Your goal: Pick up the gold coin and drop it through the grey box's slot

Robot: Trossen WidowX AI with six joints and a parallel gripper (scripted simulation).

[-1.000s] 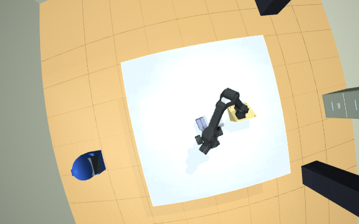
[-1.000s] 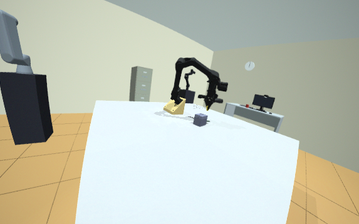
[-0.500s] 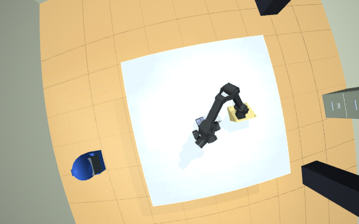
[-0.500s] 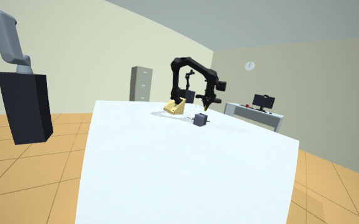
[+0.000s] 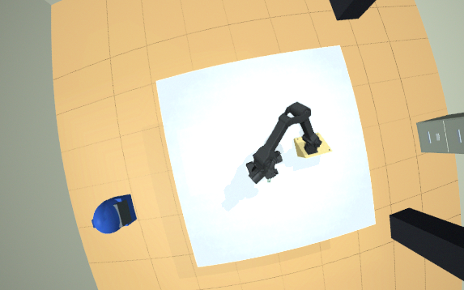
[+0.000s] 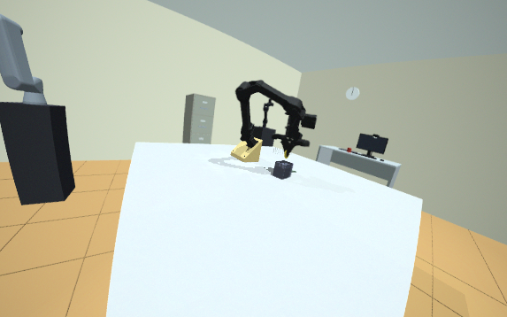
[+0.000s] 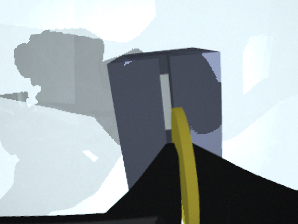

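Right now the gold coin is 1 cm above my gripper tip.
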